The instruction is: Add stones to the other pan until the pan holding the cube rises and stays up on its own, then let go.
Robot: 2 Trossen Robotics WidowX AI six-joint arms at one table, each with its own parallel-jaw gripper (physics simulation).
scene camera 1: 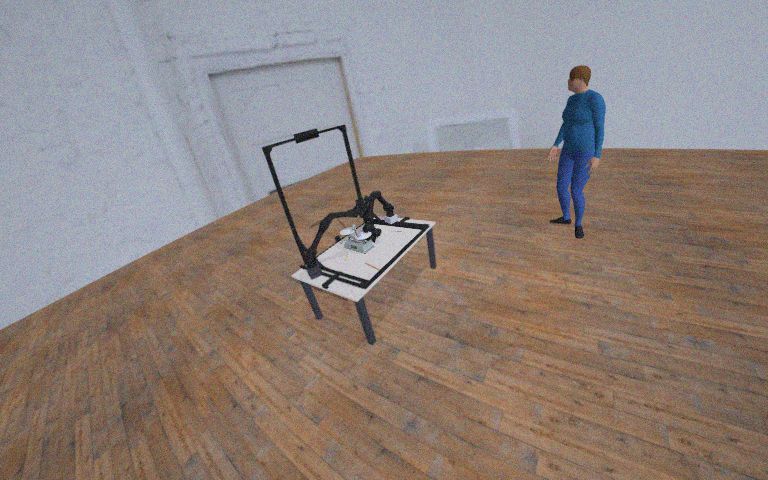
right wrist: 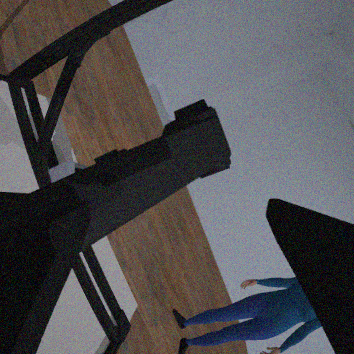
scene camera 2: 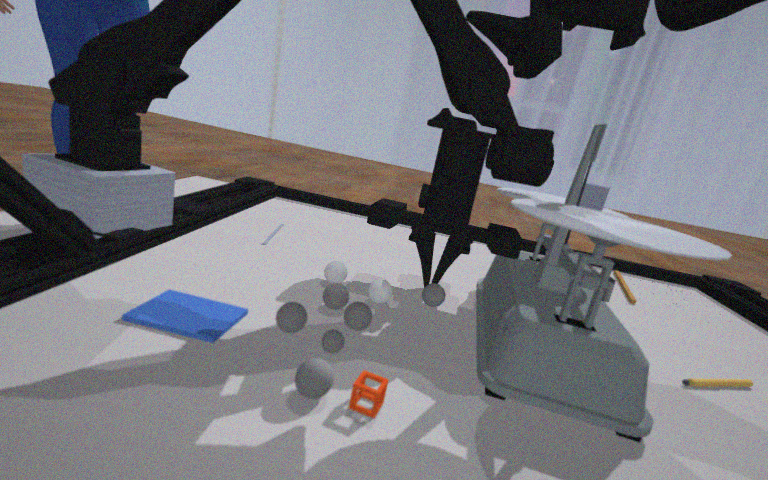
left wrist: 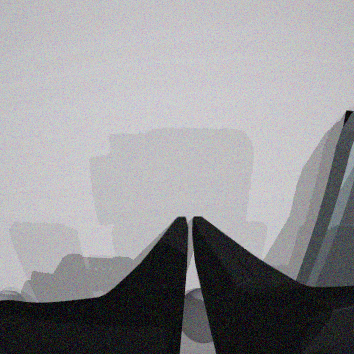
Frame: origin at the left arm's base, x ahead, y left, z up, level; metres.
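Seen in the pictures: left gripper, fingertip midpoint: (scene camera 1: 374, 242) (left wrist: 188, 224); right gripper, fingertip midpoint: (scene camera 1: 369, 203) (right wrist: 179, 208); left arm's base at its link origin: (scene camera 1: 390, 215) (scene camera 2: 105, 163); right arm's base at its link origin: (scene camera 1: 312, 266).
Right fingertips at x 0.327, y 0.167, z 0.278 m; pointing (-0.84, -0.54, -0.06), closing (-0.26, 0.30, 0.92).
Note:
Pixels of each thing's top centre, then the offset from my right fingertips to it. "spot": a spot on its surface instead. Level surfaces: height alone.
- grey stone at its top centre: (left wrist: 206, 339) (scene camera 2: 436, 284) dz -0.338, dx +0.057, dy -0.053 m
- grey balance scale at its top centre: (scene camera 2: 608, 125) (scene camera 1: 353, 224) dz -0.132, dx +0.180, dy -0.058 m
- orange frame cube at its top centre: (scene camera 2: 371, 381) dz -0.345, dx +0.066, dy -0.271 m
- pan at a spot on its surface: (scene camera 2: 573, 215) spot: dz -0.209, dx +0.170, dy -0.154 m
- blue flat pad at its top centre: (scene camera 2: 189, 311) dz -0.360, dx -0.117, dy -0.252 m
- table at its surface level: dz -0.365 m
My left gripper (scene camera 2: 433, 282) (left wrist: 188, 224) (scene camera 1: 372, 234) points straight down with its fingers shut. The tips rest at the top of a grey stone (scene camera 2: 434, 295) (left wrist: 197, 317) that lies on the table just left of the grey balance scale (scene camera 2: 525, 343) (scene camera 1: 358, 244). The stone shows through the narrow gap behind the fingers in the left wrist view. Several more grey stones (scene camera 2: 357, 315) lie in a loose group further left. The orange frame cube (scene camera 2: 354, 399) stands on the table in front of them. The scale's near pan (scene camera 2: 573, 215) is up. My right gripper (right wrist: 179, 208) is open and empty, held high in the air.
A blue flat pad (scene camera 2: 192, 314) lies at the left of the table (scene camera 1: 392, 248). A black rail (scene camera 2: 334, 202) runs across the table behind the stones. A person in blue (scene camera 1: 579, 143) (right wrist: 253, 316) stands on the wooden floor well away.

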